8 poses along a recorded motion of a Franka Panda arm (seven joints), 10 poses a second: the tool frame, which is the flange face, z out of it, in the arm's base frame.
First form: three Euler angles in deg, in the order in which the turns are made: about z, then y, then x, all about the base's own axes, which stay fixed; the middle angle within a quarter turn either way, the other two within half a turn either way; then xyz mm.
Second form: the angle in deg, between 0 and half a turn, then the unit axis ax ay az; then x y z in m. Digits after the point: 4 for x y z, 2 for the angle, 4 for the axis.
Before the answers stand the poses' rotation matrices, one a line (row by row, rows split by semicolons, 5 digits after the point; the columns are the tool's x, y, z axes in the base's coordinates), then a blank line. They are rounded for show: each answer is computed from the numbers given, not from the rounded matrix.
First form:
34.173, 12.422, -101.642, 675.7, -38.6, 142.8
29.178, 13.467, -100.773, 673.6, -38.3, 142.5
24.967, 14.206, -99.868, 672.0, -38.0, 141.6
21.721, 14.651, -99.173, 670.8, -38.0, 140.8
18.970, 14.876, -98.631, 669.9, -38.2, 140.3
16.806, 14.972, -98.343, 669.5, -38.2, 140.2
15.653, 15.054, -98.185, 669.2, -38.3, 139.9
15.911, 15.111, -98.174, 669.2, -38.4, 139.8
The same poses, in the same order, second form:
0.80798 -0.54854 0.21511; -0.28766 -0.04861 0.95650; -0.51422 -0.83471 -0.19707
0.84910 -0.47412 0.23289; -0.29088 -0.05166 0.95536; -0.44093 -0.87894 -0.18178
0.87883 -0.40919 0.24541; -0.29152 -0.05331 0.95508; -0.37772 -0.91089 -0.16614
0.89879 -0.35805 0.25293; -0.29096 -0.05569 0.95511; -0.32790 -0.93204 -0.15423
0.91399 -0.31418 0.25673; -0.28882 -0.05941 0.95554; -0.28496 -0.94750 -0.14504
0.92479 -0.27932 0.25835; -0.28665 -0.06500 0.95583; -0.25019 -0.95800 -0.14017
0.92987 -0.26055 0.25973; -0.28596 -0.06773 0.95584; -0.23146 -0.96308 -0.13748
0.92844 -0.26466 0.26069; -0.28713 -0.06599 0.95561; -0.23571 -0.96208 -0.13726

102.64, -0.9179, 0.3737, 0.1337, 0.6757, -0.0386, 0.1428
101.08, -0.9346, 0.3433, 0.0934, 0.6736, -0.0383, 0.1425
99.81, -0.9468, 0.3162, 0.0597, 0.6720, -0.0380, 0.1416
98.95, -0.9552, 0.2940, 0.0340, 0.6708, -0.0380, 0.1408
98.35, -0.9617, 0.2737, 0.0128, 0.6699, -0.0382, 0.1403
98.06, -0.9665, 0.2568, -0.0037, 0.6695, -0.0382, 0.1402
97.91, -0.9687, 0.2480, -0.0128, 0.6692, -0.0383, 0.1399
97.90, -0.9680, 0.2506, -0.0113, 0.6692, -0.0384, 0.1398

